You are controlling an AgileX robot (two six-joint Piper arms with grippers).
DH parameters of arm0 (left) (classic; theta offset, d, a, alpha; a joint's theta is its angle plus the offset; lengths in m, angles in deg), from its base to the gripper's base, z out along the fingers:
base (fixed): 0 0 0 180
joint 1: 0 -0.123 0 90
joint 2: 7.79 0 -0.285 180
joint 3: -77.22 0 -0.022 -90
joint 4: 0 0.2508 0 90
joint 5: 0 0 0.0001 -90
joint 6: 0 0.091 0 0
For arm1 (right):
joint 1: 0 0.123 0 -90
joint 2: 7.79 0 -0.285 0
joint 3: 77.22 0 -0.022 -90
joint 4: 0 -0.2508 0 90
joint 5: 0 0 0.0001 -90
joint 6: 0 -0.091 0 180
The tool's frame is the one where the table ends.
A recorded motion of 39 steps. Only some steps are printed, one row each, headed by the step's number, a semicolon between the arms.
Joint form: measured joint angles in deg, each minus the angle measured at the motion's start. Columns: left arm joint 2, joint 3, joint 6, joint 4, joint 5, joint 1; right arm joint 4, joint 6, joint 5, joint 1, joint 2, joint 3.
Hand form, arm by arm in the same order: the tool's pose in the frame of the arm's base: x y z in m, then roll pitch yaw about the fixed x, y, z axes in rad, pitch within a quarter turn. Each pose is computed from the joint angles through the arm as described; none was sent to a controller.
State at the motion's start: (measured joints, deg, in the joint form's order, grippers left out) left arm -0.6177 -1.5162 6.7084 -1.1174 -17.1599 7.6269; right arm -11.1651 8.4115 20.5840 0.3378 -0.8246 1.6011
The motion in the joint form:
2: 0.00 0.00 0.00 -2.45 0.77 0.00; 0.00 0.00 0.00 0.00 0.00 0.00
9: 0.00 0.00 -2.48 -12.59 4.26 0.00; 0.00 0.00 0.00 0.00 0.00 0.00
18: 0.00 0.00 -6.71 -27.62 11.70 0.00; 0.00 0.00 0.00 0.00 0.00 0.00
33: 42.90 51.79 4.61 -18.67 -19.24 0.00; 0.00 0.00 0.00 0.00 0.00 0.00
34: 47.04 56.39 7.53 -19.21 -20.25 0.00; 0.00 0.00 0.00 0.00 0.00 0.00
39: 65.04 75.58 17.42 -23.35 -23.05 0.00; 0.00 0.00 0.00 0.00 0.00 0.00
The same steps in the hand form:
2: 0.0540 -0.0089 0.1790 2.9003 1.3502 2.7435; 0.0528 0.0065 0.1728 2.9504 1.2867 3.0194
9: 0.0546 -0.0122 0.1850 -2.2982 1.3482 -2.4724; 0.0528 0.0065 0.1728 2.9504 1.2867 3.0194
18: 0.0557 -0.0117 0.1972 -1.5962 1.0704 -1.7720; 0.0528 0.0065 0.1728 2.9504 1.2867 3.0194
33: 0.1356 -0.0366 0.3862 -2.7443 1.1658 -3.0637; 0.0528 0.0065 0.1728 2.9504 1.2867 3.0194
34: 0.1505 -0.0396 0.4002 -2.8409 1.1736 3.1038; 0.0528 0.0065 0.1728 2.9504 1.2867 3.0194
39: 0.2255 -0.0548 0.4447 -3.0774 1.1849 2.7850; 0.0528 0.0065 0.1728 2.9504 1.2867 3.0194

